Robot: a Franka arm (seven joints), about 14 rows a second.
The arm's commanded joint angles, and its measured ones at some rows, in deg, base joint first. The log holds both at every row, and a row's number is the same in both.
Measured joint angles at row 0: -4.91 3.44 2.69 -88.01 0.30 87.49 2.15
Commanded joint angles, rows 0 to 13: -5.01 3.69 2.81 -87.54 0.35 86.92 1.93; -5.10 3.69 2.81 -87.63 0.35 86.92 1.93; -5.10 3.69 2.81 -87.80 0.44 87.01 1.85; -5.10 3.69 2.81 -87.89 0.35 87.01 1.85; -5.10 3.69 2.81 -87.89 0.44 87.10 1.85; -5.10 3.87 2.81 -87.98 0.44 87.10 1.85; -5.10 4.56 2.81 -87.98 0.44 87.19 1.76; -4.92 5.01 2.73 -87.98 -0.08 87.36 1.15; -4.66 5.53 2.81 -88.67 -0.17 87.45 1.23; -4.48 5.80 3.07 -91.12 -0.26 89.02 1.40; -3.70 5.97 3.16 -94.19 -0.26 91.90 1.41; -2.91 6.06 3.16 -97.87 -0.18 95.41 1.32; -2.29 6.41 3.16 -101.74 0.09 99.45 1.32; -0.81 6.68 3.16 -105.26 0.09 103.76 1.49
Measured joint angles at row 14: -2.82 7.59 3.26 -97.46 0.25 96.68 1.96
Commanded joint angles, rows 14 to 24: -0.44 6.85 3.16 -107.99 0.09 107.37 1.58; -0.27 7.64 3.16 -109.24 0.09 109.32 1.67; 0.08 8.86 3.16 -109.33 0.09 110.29 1.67; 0.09 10.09 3.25 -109.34 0.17 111.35 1.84; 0.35 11.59 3.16 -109.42 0.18 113.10 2.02; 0.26 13.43 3.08 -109.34 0.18 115.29 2.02; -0.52 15.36 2.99 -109.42 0.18 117.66 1.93; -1.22 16.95 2.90 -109.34 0.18 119.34 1.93; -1.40 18.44 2.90 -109.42 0.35 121.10 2.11; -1.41 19.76 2.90 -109.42 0.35 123.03 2.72; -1.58 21.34 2.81 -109.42 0.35 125.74 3.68
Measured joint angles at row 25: -0.78 19.07 2.41 -109.58 0.26 122.14 2.24
